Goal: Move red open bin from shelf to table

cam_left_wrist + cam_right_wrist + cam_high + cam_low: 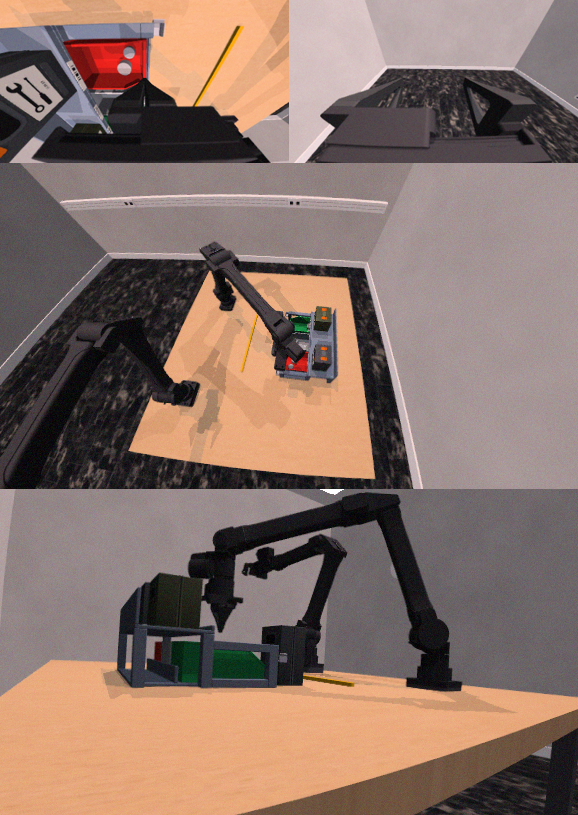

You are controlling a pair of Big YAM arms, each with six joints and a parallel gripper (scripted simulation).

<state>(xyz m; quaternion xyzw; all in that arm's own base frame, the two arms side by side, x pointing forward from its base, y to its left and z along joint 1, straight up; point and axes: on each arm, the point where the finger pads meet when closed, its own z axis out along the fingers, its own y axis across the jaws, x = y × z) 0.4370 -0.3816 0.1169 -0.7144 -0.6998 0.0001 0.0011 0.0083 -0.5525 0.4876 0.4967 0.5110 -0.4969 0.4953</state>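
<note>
Right now my left hand is 12 cm to the right of the grey bin, 8 cm short of it and 8 cm above it. The rest, counted from my left hand: black box 22 cm to the left, 8 cm behind, 6 cm below; then grey shelf 12 cm to the left, 11 cm ahead, 6 cm below; then green bin 23 cm to the left, 8 cm below, 7 cm ahead.
</note>
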